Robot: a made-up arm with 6 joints.
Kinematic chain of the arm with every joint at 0, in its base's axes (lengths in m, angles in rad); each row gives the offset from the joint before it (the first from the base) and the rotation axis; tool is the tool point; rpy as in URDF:
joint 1: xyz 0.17 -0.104 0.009 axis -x
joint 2: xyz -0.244 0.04 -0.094 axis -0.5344 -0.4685 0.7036
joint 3: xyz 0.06 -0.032 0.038 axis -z
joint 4: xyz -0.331 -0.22 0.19 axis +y
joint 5: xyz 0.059 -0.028 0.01 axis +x
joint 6: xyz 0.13 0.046 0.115 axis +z
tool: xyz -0.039 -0.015 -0.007 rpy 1.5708 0 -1.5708
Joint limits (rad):
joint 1: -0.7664..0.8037
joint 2: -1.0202..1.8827
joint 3: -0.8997..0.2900
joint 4: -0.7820..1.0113
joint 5: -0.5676..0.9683
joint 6: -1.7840..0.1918
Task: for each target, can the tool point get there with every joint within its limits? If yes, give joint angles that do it. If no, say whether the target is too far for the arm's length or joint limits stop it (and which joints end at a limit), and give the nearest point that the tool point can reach.
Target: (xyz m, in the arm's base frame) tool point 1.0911 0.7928 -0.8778
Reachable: no: too far | nearest point 0.0247 0.2135 0.0580 | short by 1.533 m
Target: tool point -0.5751 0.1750 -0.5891
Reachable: no: joint limits stop it (at a limit: joint 1, joint 2, joint 4, joint 5, joint 6) | nearest point -0.2741 -0.2445 -0.3332 | short by 0.576 m
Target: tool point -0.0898 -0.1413 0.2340
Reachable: yes | joints -0.2808 1.4870 -0.5838 0.8512 -0.3306 -0.3009
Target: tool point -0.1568 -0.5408 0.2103
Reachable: yes | joints -0.3175 0.0260 -0.4107 -0.5859 0.7145 -0.6159
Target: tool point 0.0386 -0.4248 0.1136
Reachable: yes | joints -0.4670 0.3327 -0.5389 0.4957 0.7042 -0.1352
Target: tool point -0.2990 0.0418 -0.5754
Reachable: no: joint limits stop it (at a limit: joint 1, joint 2, joint 4, joint 5, joint 6) | nearest point -0.1719 -0.2305 -0.4066 | short by 0.345 m
